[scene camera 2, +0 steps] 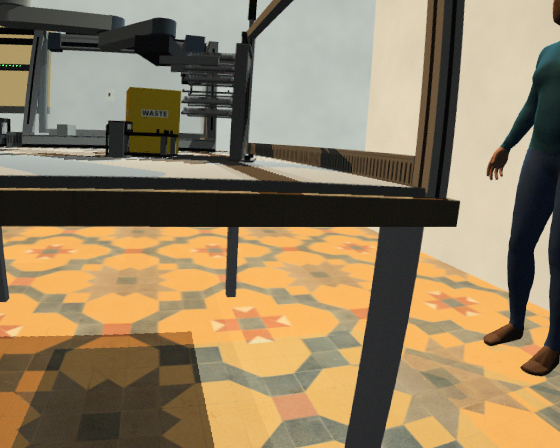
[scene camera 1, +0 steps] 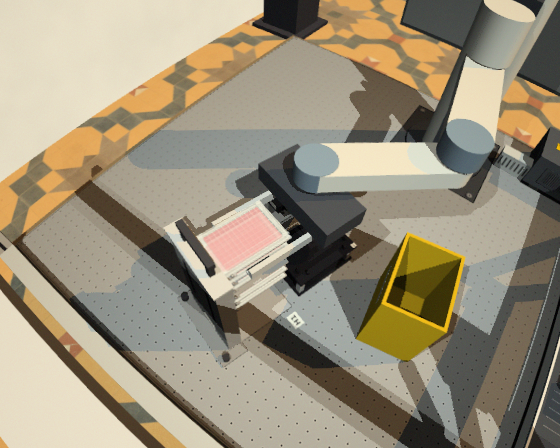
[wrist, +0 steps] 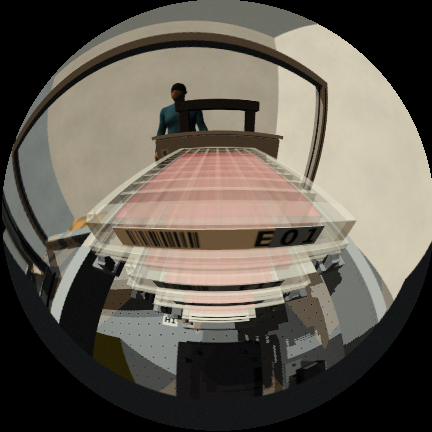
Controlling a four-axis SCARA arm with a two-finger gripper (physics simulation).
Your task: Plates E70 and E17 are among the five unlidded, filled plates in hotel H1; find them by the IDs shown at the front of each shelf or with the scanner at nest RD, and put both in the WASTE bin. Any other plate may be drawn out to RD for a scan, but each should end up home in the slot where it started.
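Places are measured from the arm's base along level axes (x ahead, y left, z up), in millimetres.
Pixels of known places: gripper, fingertip midpoint: [scene camera 2: 221,65] [scene camera 1: 231,250] [wrist: 217,180].
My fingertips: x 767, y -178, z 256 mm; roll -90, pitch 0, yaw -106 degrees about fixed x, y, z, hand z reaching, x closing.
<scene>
Behind a point stands the place of what it marks.
Hotel H1 [scene camera 1: 218,286] @[x 840, y -136, z 299 mm] [scene camera 2: 240,100] @[x 805, y -262, z 160 mm] holds a stack of clear plates with pink contents. Plate E01 [scene camera 1: 245,237] @[x 742, y -168, z 275 mm] [wrist: 215,237] is on top, its label readable in the wrist view. Plate E17 [wrist: 217,286] @[x 685, y -154, z 251 mm] sits directly below it, its label mostly hidden. My gripper [scene camera 1: 230,247] @[x 767, y -178, z 256 mm] reaches into the hotel; its fingers lie along both sides of the stack, below E01's level, and are shut on E17. The fingertips are hidden under E01 in the wrist view. Lower plates show in part, and E70's label cannot be read. The yellow WASTE bin [scene camera 1: 395,327] @[x 668, y 111, z 149 mm] [scene camera 2: 153,102] @[x 592, y 51, z 170 mm] stands upright, open at the top.
The black nest RD [scene camera 1: 320,272] @[x 619, y -72, z 71 mm] [wrist: 220,370] @[x 609, y -135, z 73 mm] lies in front of the hotel, below my gripper body. The dark scanner [wrist: 310,372] is beside it. The H1 tag [scene camera 1: 295,320] @[x 719, y -61, z 13 mm] is on the perforated deck. A person [scene camera 2: 540,120] [wrist: 170,120] stands beyond the bench.
</scene>
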